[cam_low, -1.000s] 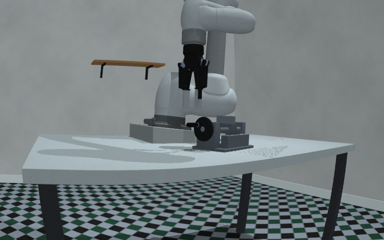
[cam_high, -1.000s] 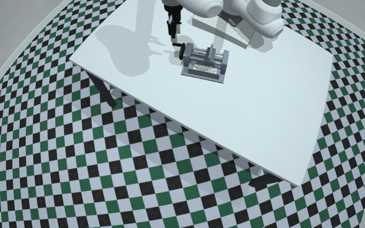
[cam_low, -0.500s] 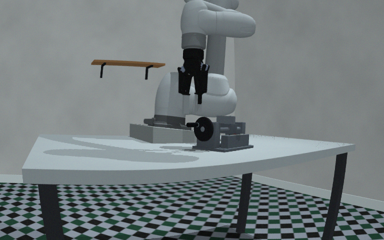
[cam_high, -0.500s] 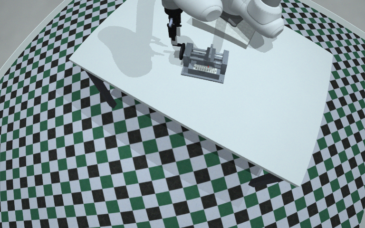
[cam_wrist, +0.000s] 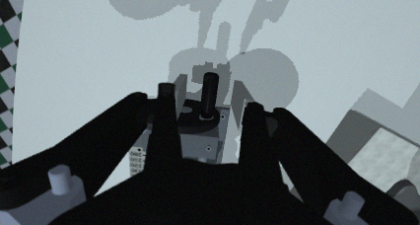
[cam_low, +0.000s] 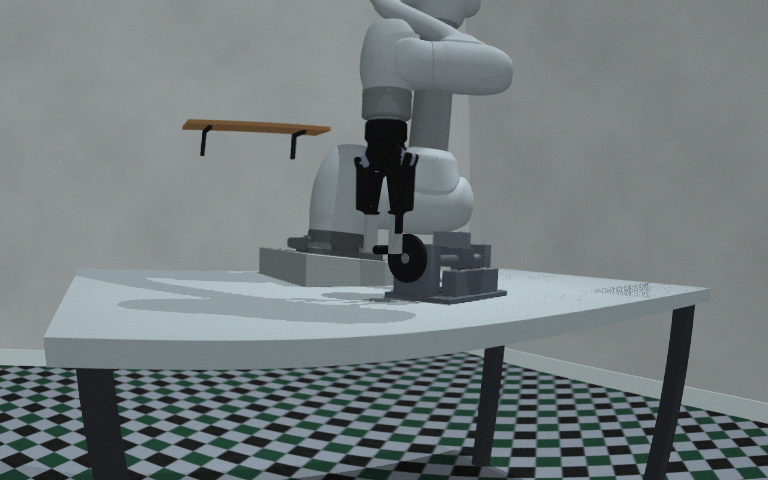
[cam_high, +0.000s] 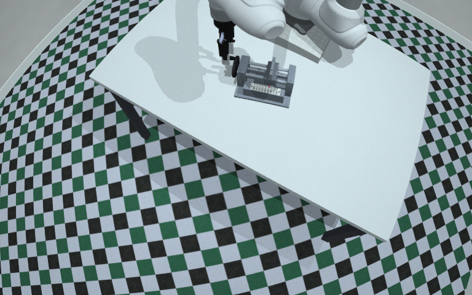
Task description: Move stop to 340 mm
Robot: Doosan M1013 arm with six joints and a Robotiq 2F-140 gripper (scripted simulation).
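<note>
My hand is 20 mm to the right of the black handwheel and 30 mm above it. Round my hand: sliding stop block 50 mm behind, 160 mm to the left, 20 mm below.
</note>
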